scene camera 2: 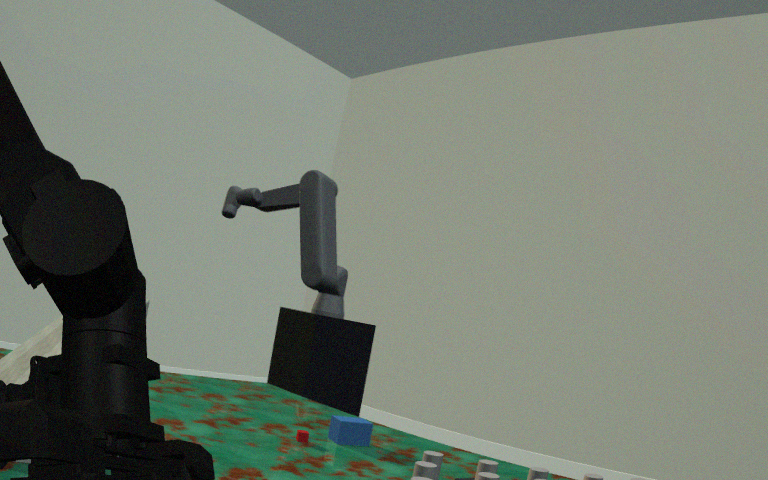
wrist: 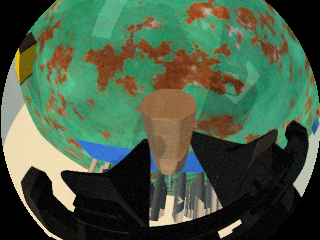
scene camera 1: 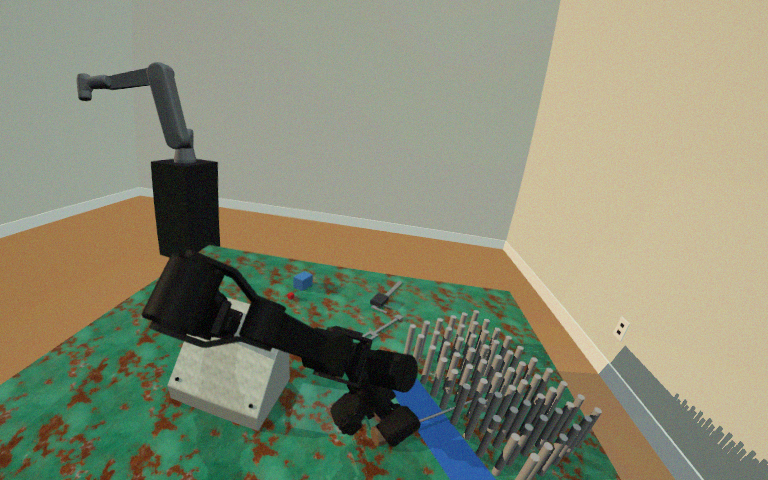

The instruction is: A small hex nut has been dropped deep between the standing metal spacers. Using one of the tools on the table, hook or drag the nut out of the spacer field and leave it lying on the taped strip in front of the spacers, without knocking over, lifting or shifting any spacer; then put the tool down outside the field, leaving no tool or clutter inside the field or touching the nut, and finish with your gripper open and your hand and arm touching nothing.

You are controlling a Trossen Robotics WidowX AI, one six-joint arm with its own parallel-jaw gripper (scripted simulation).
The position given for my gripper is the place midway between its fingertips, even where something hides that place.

I see my gripper (scene camera 1: 394,430), a brown-handled pick (wrist: 169,114), a blue cube (scene camera 2: 344,430) and a blue taped strip (wrist: 110,153).
My gripper also shows in the wrist view (wrist: 169,139). Scene camera 2 does not show the brown-handled pick: it is out of frame.
